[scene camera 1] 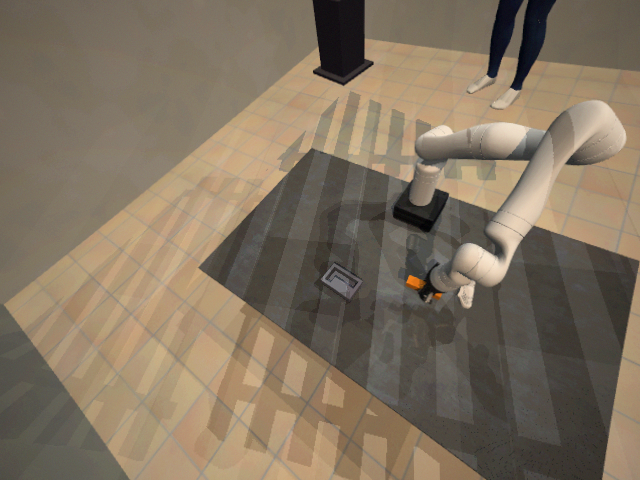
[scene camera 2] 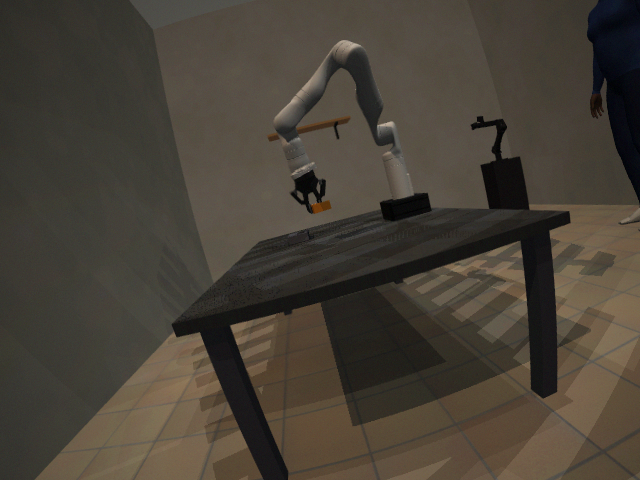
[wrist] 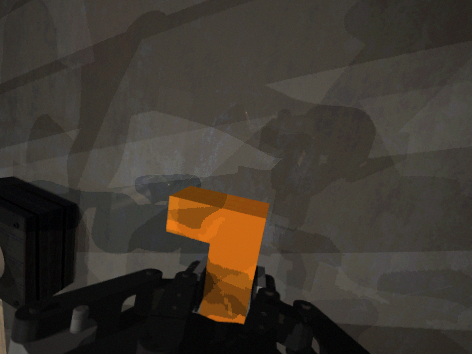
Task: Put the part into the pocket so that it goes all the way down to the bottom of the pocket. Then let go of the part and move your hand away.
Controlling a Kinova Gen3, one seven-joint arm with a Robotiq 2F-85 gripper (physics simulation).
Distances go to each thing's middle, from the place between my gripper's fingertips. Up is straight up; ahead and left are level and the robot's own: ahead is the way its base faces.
Right now the grey pocket block [scene camera 1: 345,284] is 250 mm to the right of my hand, 140 mm ahead of it and 100 mm below it. From my hand the other things lie so: orange L-shaped block [wrist: 234,226]: 10 mm behind, 10 mm above.
